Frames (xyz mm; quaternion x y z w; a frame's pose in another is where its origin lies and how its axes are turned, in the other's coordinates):
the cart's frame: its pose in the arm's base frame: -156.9 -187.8 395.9 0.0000 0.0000 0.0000 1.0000
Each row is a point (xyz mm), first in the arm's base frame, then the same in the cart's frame.
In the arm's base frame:
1: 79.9 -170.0 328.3
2: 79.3 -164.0 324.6
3: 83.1 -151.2 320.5
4: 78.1 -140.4 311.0
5: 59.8 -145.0 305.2
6: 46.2 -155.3 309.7
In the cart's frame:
1: 236.8 17.8 -67.6
2: 236.2 23.8 -71.3
3: 240.0 36.6 -75.4
4: 235.0 47.4 -84.9
5: 216.7 42.8 -90.7
6: 203.1 32.5 -86.2

